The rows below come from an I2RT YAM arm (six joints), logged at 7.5 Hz.
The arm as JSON. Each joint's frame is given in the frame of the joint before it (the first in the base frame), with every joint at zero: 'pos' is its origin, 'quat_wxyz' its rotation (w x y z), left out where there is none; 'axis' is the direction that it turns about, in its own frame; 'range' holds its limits. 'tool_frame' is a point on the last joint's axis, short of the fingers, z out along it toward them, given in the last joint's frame.
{
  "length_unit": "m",
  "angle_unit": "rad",
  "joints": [
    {
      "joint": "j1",
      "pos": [
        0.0,
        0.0,
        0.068
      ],
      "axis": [
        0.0,
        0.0,
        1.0
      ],
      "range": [
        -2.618,
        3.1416
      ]
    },
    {
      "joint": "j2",
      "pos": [
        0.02,
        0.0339,
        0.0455
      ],
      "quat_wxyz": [
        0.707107,
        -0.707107,
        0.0,
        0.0
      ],
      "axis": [
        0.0,
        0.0,
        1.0
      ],
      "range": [
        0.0,
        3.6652
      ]
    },
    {
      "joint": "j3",
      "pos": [
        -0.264,
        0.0,
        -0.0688
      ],
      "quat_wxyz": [
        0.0,
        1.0,
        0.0,
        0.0
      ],
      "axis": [
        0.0,
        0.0,
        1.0
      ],
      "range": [
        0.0,
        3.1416
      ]
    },
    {
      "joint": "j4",
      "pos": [
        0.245,
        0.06,
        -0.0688
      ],
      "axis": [
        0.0,
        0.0,
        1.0
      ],
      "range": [
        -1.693,
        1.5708
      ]
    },
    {
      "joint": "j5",
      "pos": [
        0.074,
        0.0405,
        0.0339
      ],
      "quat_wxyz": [
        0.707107,
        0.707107,
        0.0,
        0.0
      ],
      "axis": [
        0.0,
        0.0,
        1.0
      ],
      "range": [
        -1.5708,
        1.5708
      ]
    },
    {
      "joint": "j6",
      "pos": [
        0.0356,
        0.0,
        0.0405
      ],
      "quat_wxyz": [
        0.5,
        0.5,
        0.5,
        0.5
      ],
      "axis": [
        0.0,
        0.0,
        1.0
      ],
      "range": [
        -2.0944,
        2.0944
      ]
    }
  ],
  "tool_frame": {
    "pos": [
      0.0,
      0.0,
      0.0
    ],
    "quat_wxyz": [
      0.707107,
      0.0,
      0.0,
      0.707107
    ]
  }
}
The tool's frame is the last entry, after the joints.
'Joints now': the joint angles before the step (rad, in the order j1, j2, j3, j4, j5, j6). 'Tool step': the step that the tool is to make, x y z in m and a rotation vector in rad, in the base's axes. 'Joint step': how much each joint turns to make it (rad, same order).
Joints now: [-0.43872, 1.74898, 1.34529, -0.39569, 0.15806, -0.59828]
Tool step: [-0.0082, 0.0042, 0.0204, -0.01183, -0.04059, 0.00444]
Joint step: [0.00013, -0.05532, 0.00474, -0.01854, -0.00765, 0.00164]
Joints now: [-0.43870, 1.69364, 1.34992, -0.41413, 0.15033, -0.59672]
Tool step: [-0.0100, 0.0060, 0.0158, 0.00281, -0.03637, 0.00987]
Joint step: [0.00145, -0.05669, -0.00904, -0.01698, -0.01835, 0.00762]
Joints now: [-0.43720, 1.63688, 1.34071, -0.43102, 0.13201, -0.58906]
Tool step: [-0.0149, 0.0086, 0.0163, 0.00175, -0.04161, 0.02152]
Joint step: [0.00142, -0.07673, -0.02611, -0.01382, -0.02774, 0.00148]
